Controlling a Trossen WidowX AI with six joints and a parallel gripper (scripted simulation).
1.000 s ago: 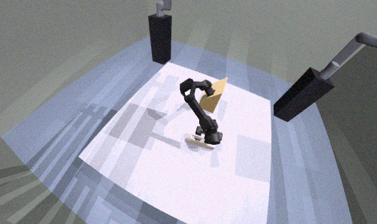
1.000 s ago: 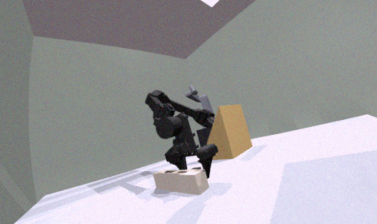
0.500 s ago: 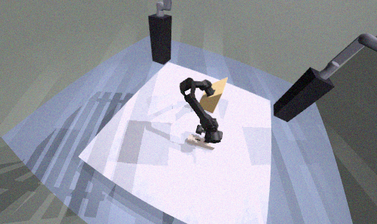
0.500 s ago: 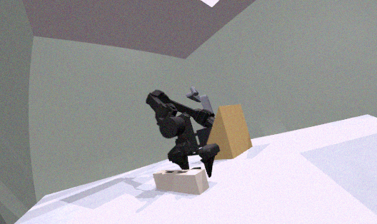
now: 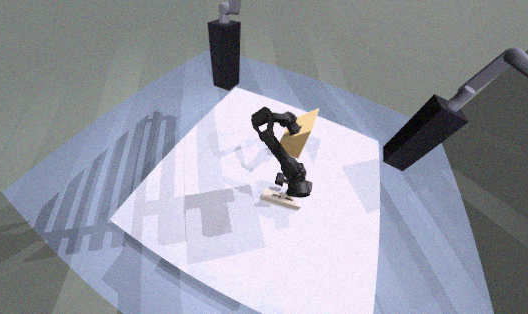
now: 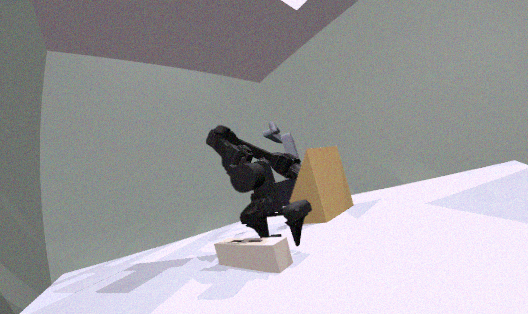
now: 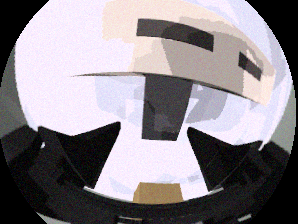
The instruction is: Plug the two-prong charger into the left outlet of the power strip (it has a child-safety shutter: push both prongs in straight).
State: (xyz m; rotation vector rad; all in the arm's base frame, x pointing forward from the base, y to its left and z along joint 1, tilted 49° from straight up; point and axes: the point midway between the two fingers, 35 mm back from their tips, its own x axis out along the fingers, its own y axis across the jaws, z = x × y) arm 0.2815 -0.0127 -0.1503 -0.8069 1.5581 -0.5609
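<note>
My gripper tip is 50 mm short of the dark two-prong charger, 10 mm to the right of it and 10 mm below it.
</note>
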